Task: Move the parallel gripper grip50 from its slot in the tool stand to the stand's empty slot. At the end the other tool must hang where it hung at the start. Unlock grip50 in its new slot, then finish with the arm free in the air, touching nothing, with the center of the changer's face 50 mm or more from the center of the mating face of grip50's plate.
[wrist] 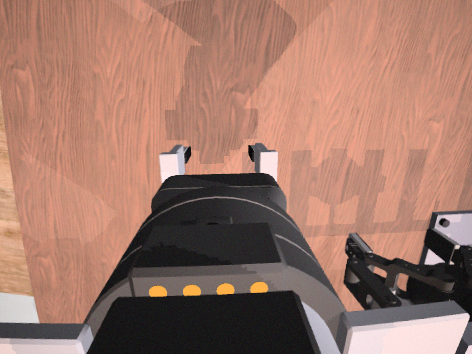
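Places are measured from the arm's base along level axes (x ahead, y left, z up), in centimetres.
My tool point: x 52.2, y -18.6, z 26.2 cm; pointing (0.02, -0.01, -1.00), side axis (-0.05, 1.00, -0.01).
Note:
Behind a point stands the place of what it marks.
The parallel gripper grip50 (pixel 219 153), with a dark rounded body, is on the arm's changer in the middle of the wrist view. Its two pale fingers with black pads stand apart, with bare wood showing between them, so it is open and empty. Pale blocks beside its body show at the bottom left and bottom right. The other tool, a black adaptive gripper (pixel 395 275) with jointed fingers, is at the lower right, apart from grip50's fingers. Part of the tool stand, a pale plate with a dark round pin or hole (pixel 444 222) @[x 62.7, y 16.8, z -4.3 cm], shows at the right edge. The slots are hidden or out of view.
The reddish wooden table top (pixel 75 150) @[x 53.5, y -39.5, z -6.3 cm] lies below, with shadows of the arm and stand across it. A lighter wood surface (pixel 12 250) shows beyond its left edge. A pale grey surface (pixel 16 309) shows at the lower left.

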